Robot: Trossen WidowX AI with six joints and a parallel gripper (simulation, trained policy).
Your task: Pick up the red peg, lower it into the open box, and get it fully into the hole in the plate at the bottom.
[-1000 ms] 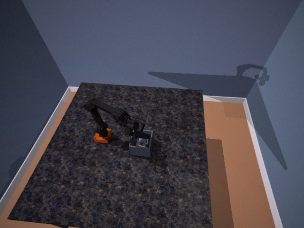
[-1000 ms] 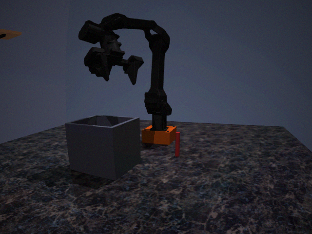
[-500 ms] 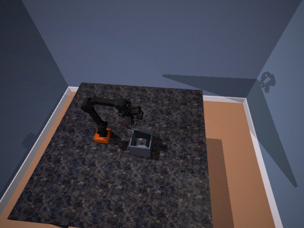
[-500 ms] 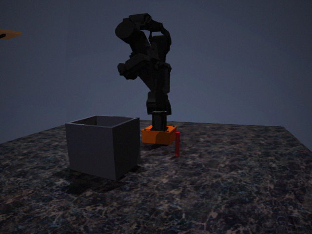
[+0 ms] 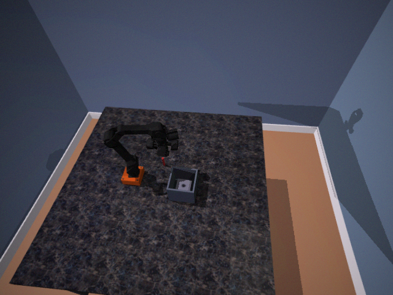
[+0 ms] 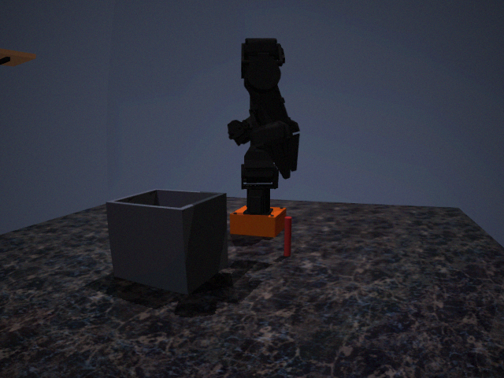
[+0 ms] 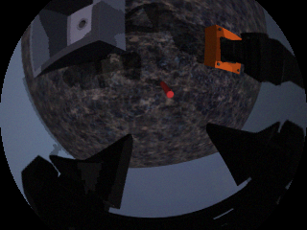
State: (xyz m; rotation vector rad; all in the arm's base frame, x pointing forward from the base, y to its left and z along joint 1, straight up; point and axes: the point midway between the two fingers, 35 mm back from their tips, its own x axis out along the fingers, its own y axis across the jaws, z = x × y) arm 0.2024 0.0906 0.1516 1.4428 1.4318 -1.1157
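My gripper tip is 130 mm above the red peg, 20 mm past it and 10 mm to the left of it. From my gripper tip the other things lie so: plate 200 mm to the right, 120 mm below, 120 mm ahead.
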